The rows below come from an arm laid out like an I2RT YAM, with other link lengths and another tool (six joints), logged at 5 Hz.
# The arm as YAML. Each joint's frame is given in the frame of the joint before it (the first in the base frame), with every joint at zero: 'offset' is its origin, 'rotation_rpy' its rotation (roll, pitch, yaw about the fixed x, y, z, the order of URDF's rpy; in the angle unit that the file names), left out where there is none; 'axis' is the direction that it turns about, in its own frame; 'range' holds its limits. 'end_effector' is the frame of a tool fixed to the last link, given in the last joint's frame.
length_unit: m
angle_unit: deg
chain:
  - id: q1
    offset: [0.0, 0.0, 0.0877]
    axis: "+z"
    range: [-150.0, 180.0]
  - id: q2
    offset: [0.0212, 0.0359, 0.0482]
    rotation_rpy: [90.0, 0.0, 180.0]
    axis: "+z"
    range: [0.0, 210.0]
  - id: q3
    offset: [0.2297, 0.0, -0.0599]
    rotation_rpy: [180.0, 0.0, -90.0]
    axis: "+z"
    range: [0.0, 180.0]
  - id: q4
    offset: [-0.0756, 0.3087, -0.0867]
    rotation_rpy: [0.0, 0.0, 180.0]
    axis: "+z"
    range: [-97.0, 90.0]
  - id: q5
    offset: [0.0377, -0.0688, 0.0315]
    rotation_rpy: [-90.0, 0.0, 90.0]
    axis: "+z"
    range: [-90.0, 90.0]
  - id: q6
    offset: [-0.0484, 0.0, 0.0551]
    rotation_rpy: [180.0, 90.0, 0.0]
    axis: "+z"
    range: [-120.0, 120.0]
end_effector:
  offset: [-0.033, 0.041, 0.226]
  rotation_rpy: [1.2, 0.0, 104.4]
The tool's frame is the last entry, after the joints.
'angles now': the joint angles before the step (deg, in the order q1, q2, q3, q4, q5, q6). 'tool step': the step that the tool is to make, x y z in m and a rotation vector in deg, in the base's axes. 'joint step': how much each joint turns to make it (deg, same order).
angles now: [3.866, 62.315, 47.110, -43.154, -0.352, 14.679]
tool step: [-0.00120, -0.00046, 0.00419, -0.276, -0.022, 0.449]
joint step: [0.002, -0.441, 0.437, -0.877, 0.001, -0.525]
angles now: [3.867, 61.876, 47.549, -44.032, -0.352, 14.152]
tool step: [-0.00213, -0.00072, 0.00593, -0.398, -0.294, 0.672]
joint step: [0.001, -1.141, 0.175, -1.055, 0.001, -0.790]
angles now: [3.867, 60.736, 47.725, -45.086, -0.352, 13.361]
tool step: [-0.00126, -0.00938, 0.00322, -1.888, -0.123, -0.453]
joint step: [0.000, -0.442, 0.088, -0.528, 1.845, -0.616]
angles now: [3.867, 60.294, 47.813, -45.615, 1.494, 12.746]
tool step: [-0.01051, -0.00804, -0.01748, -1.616, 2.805, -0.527]
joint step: [-0.001, 1.665, -1.141, -0.092, 1.493, -0.269]
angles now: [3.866, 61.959, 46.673, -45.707, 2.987, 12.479]
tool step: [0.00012, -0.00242, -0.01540, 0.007, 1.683, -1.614]
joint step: [-0.086, 3.336, 0.080, 1.496, 0.615, 1.406]
